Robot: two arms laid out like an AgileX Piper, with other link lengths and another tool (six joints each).
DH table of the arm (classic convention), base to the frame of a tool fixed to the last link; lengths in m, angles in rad. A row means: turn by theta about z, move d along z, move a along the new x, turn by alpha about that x. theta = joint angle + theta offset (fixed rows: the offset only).
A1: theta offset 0  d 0.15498  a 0  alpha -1.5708
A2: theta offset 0.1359  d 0  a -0.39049  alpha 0
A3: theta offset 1.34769  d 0  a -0.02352  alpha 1.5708
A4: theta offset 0  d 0.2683  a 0  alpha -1.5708
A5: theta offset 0  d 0  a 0  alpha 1.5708
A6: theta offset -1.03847  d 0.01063  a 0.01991  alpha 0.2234
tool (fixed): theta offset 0  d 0.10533  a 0  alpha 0
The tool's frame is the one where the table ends.
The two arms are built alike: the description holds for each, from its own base.
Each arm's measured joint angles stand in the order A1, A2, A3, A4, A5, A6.
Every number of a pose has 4 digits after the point. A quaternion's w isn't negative.
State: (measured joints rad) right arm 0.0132 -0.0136 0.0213 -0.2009 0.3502 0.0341; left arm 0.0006 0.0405 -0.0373 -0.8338 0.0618 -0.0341
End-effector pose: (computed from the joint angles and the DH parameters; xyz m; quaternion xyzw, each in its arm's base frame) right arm -0.0104 -0.0349 0.2322 -0.3758 0.6210 -0.4325 0.5348; left arm -0.0076 -0.0163 0.3028 -0.5057 0.3450 -0.6397 0.4648
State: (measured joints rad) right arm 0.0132 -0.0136 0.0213 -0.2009 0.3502 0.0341; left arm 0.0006 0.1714 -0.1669 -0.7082 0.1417 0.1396
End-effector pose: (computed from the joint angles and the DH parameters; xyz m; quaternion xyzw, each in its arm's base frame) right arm -0.0104 -0.0349 0.2322 -0.3758 0.6210 -0.4325 0.5348; left arm 0.0049 -0.0295 0.3398 -0.4369 0.4591 -0.5783 0.5138
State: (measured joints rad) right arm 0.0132 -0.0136 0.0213 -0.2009 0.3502 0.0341; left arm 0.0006 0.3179 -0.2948 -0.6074 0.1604 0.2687
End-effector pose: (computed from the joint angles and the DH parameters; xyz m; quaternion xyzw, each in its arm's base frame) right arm -0.0104 -0.0349 0.2322 -0.3758 0.6210 -0.4325 0.5348; left arm 0.0270 -0.0344 0.3782 -0.3790 0.5300 -0.5197 0.5526
